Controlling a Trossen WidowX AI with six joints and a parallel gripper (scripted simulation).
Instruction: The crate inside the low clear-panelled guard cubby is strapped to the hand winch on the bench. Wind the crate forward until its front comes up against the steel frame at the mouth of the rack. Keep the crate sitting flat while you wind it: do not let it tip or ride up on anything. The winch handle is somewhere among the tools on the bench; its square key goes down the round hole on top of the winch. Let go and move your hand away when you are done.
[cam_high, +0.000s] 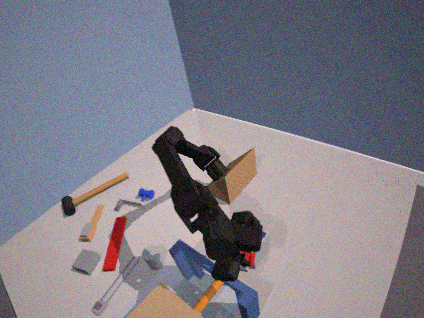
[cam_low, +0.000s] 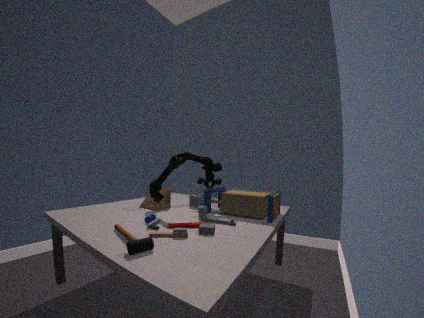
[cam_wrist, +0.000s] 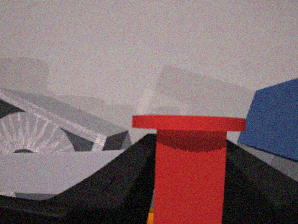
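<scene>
Right now the winch handle is 20 mm behind my gripper tip, 40 mm to the right of it and 30 mm below it. Also, from my gripper tip: red knob (10 mm ahead, 20 mm to the right); grey winch (90 mm behind, 80 mm to the right, 100 mm below); blue steel frame (80 mm ahead, 50 mm to the right, 30 mm below).
</scene>
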